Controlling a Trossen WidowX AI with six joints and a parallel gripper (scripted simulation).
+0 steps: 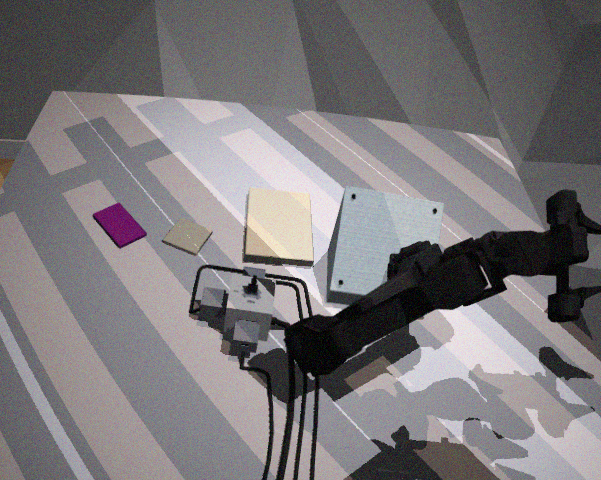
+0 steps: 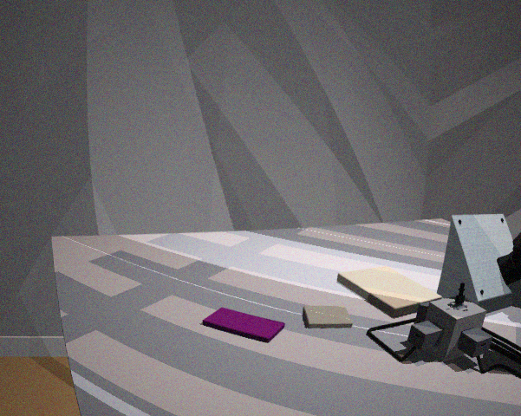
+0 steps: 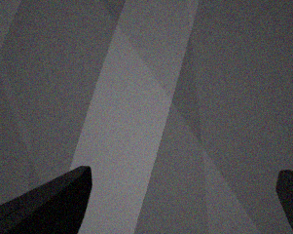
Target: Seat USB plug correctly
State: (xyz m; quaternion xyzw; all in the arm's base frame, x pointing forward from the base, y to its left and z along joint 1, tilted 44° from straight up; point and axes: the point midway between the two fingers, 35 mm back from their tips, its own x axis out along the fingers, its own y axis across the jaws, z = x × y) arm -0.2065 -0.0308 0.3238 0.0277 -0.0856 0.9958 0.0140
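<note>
The dark USB plug lies 50 cm ahead of my gripper tip, 12 cm to the right of it and 25 cm below it. Round my gripper tip: tan tile: 63 cm ahead, 31 cm to the right, 34 cm below; purple card: 78 cm ahead, 32 cm to the right, 34 cm below; tan board: 45 cm ahead, 37 cm to the right, 33 cm below.
</note>
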